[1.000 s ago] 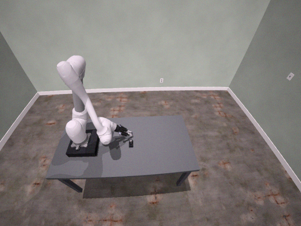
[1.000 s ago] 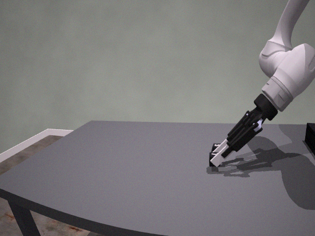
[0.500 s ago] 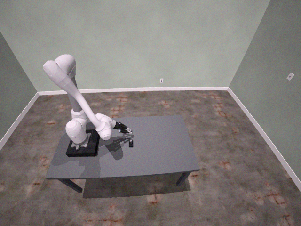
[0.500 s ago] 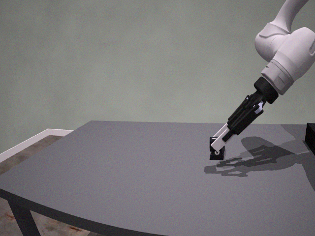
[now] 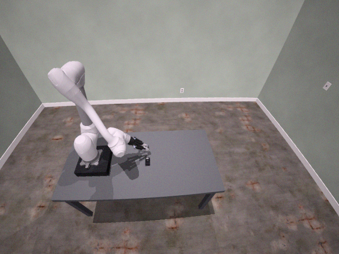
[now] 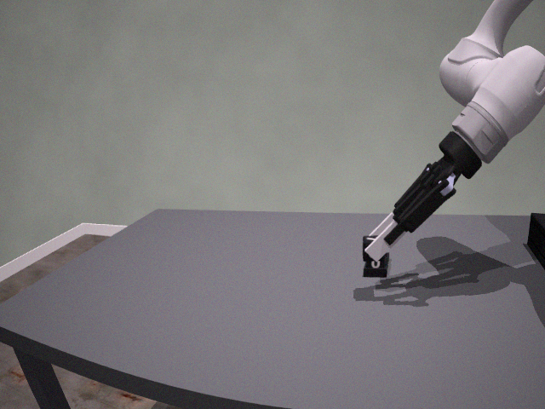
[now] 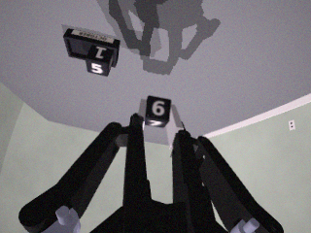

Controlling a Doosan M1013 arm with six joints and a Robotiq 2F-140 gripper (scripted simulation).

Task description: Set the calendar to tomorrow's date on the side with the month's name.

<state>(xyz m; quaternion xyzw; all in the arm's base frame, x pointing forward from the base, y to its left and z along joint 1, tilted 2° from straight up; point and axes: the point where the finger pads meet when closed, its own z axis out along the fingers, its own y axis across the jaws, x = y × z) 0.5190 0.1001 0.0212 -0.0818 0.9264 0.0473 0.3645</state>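
My hand is 2 cm short of the tray, 11 cm to the left of it and 10 cm above it. Round my hand: black number cube: 2 cm ahead, 2 cm below.
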